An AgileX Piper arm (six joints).
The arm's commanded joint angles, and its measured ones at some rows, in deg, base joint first. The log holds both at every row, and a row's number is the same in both.
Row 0, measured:
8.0 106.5 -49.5 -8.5 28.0 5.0
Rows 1 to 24, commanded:
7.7 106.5 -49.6 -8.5 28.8 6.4
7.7 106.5 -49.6 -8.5 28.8 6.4
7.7 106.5 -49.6 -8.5 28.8 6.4
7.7 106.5 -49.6 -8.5 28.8 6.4
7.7 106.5 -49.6 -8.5 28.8 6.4
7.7 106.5 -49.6 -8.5 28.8 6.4
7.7 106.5 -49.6 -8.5 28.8 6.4
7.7 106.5 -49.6 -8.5 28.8 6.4
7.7 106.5 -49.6 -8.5 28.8 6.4
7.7 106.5 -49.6 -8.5 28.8 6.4
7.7 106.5 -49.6 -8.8 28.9 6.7
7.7 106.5 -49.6 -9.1 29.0 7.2
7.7 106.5 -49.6 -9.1 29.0 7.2
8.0 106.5 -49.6 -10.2 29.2 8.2
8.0 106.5 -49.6 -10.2 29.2 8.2
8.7 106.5 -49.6 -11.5 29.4 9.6
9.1 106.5 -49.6 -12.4 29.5 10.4
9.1 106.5 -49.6 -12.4 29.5 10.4
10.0 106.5 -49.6 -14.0 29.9 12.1
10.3 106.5 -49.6 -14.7 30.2 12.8
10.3 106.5 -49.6 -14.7 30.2 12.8
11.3 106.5 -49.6 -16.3 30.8 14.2
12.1 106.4 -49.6 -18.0 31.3 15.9
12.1 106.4 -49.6 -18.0 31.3 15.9
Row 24, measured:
11.1 105.9 -50.0 -16.2 30.0 13.3
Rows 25 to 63, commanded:
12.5 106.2 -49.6 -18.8 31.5 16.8
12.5 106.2 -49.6 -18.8 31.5 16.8
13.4 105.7 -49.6 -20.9 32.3 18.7
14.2 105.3 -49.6 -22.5 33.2 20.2
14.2 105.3 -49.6 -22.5 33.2 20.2
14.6 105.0 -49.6 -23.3 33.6 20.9
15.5 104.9 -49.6 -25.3 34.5 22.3
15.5 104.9 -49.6 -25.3 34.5 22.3
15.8 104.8 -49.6 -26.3 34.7 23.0
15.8 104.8 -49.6 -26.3 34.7 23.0
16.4 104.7 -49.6 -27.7 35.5 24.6
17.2 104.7 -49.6 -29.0 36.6 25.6
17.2 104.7 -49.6 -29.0 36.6 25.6
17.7 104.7 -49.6 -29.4 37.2 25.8
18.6 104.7 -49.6 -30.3 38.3 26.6
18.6 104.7 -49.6 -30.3 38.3 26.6
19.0 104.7 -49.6 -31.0 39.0 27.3
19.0 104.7 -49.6 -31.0 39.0 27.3
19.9 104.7 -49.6 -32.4 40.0 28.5
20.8 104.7 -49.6 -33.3 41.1 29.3
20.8 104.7 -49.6 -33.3 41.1 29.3
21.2 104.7 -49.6 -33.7 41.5 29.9
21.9 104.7 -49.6 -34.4 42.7 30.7
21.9 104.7 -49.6 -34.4 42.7 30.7
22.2 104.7 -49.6 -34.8 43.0 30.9
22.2 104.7 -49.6 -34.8 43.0 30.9
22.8 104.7 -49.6 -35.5 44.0 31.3
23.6 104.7 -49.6 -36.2 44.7 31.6
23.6 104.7 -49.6 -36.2 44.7 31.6
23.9 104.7 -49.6 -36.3 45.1 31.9
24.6 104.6 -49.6 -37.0 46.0 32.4
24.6 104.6 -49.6 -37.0 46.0 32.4
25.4 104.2 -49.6 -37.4 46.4 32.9
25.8 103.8 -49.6 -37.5 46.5 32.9
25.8 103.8 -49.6 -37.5 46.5 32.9
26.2 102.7 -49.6 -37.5 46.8 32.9
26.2 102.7 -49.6 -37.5 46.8 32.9
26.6 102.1 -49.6 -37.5 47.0 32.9
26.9 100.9 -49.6 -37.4 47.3 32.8
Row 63, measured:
26.4 103.1 -49.6 -34.4 44.2 32.3
